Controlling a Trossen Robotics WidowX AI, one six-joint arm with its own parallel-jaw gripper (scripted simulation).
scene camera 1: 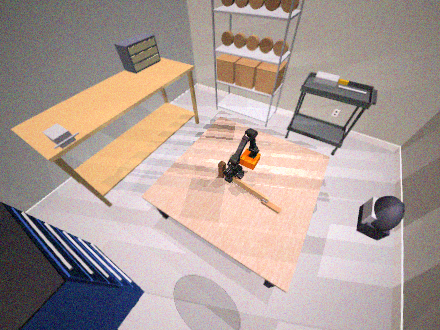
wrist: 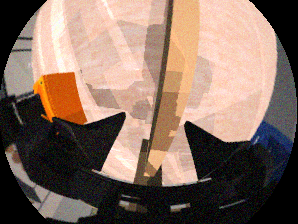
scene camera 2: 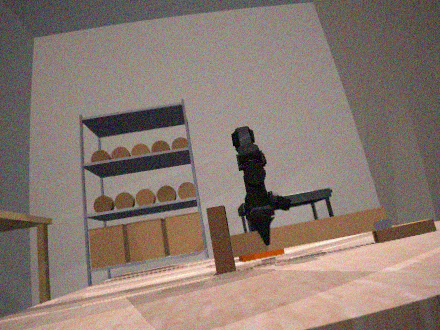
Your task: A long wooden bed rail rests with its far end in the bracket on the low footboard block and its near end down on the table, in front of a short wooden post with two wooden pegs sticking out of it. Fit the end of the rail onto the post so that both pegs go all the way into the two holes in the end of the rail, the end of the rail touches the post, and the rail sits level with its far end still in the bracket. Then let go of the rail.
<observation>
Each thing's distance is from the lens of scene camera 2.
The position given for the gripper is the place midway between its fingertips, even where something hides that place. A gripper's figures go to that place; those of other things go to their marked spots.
gripper (scene camera 2: 266, 244): 82 cm
wooden rail (scene camera 2: 303, 233): 82 cm
</observation>
